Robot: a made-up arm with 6 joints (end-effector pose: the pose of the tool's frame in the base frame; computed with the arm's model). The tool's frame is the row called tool.
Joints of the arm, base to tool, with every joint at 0 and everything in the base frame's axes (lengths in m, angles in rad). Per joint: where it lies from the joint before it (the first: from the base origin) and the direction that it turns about. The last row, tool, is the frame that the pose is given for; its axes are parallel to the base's.
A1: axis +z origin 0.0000 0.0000 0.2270
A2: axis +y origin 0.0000 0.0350 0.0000
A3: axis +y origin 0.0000 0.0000 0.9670
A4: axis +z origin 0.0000 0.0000 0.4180
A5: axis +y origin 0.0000 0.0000 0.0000
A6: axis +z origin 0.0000 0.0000 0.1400
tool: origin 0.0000 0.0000 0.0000
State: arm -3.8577 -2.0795 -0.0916 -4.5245 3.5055 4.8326
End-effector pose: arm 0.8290 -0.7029 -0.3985 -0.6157 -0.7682 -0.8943
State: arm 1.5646 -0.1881 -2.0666 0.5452 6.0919 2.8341
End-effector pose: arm -0.0249 -0.5968 0.8084 1.9144 1.5678 -0.4879
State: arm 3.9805 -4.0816 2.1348 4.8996 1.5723 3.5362
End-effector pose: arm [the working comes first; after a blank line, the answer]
Working (the frame after each row of the table, in the pose's form):
after A1: 0.0000 0.0000 0.2270 0.0000 0.0000 -2.3027
after A2: 0.0260 -0.0234 0.2270 2.2954 1.0236 -1.1660
after A3: -0.4958 -0.6043 -0.3433 -2.0785 -0.9268 -1.4141
after A4: -0.2360 -0.3151 -0.4968 1.0528 2.1274 1.5553
after A5: -0.2360 -0.3151 -0.4968 0.3118 -1.5826 -1.6118
after A6: -0.3321 -0.2162 -0.4725 -1.5228 0.0042 1.2681

-0.3321 -0.2162 -0.4725 -1.5228 0.0042 1.2681
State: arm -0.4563 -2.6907 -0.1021 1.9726 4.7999 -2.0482
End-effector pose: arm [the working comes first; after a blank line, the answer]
Working (the frame after each row of the table, in the pose's form):
after A1: 0.0000 0.0000 0.2270 0.0000 0.0000 -0.4563
after A2: 0.0154 0.0314 0.2270 -0.6104 -2.6290 -0.1400
after A3: -0.3629 0.2171 -0.6434 -0.6332 -2.7272 -0.1116
after A4: -0.4911 0.2800 -1.0362 -2.6878 -1.0005 0.3474
after A5: -0.4911 0.2800 -1.0362 1.7342 0.9782 -2.0564
after A6: -0.5974 0.1892 -1.0290 -0.0543 -1.6398 1.1641

-0.5974 0.1892 -1.0290 -0.0543 -1.6398 1.1641
